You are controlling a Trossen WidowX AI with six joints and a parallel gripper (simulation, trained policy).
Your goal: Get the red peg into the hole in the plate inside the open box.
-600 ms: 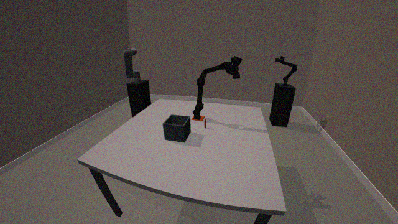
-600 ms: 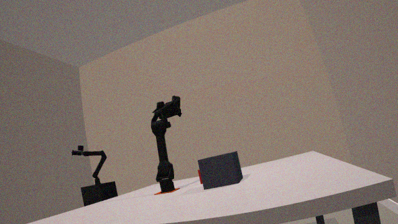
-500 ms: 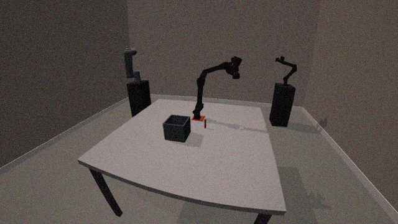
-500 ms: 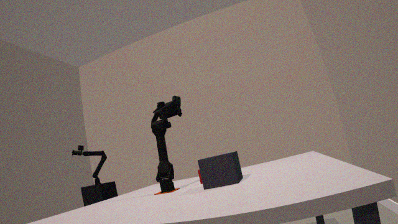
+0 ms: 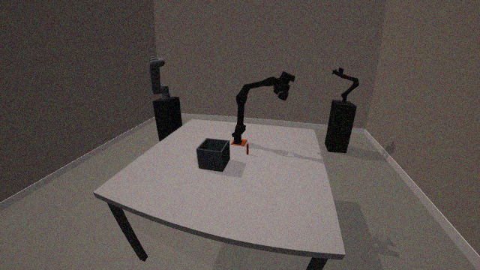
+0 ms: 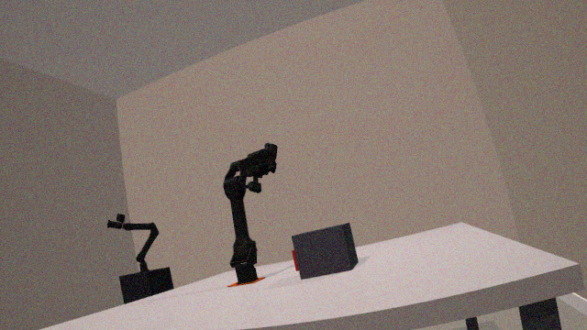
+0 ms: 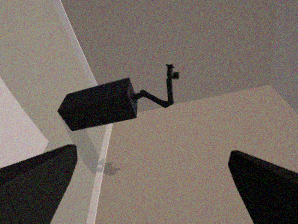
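Right now my gripper tip is 260 mm short of the red peg, 270 mm to the left of it and 400 mm above it.
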